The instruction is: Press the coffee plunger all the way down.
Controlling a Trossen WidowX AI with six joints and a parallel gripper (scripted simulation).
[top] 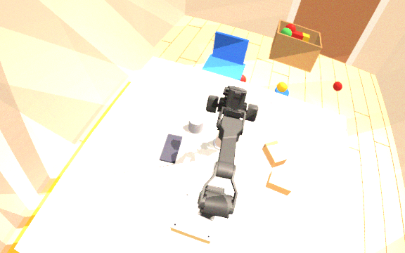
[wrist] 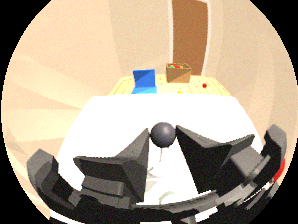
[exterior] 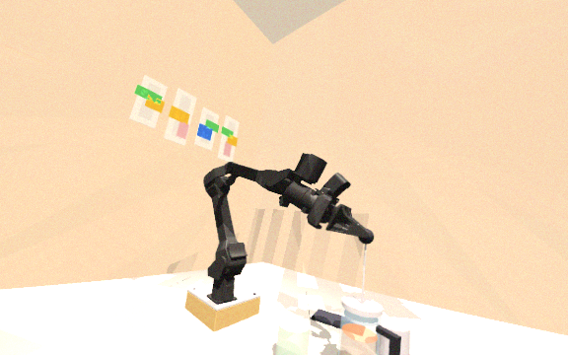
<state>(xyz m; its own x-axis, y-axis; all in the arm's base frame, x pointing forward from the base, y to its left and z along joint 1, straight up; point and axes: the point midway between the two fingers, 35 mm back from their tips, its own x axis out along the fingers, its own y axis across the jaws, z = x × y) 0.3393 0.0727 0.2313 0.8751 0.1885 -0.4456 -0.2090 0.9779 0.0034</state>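
My gripper tip is now 1 cm short of the coffee press, 1 cm to the left of it and 14 cm above it.
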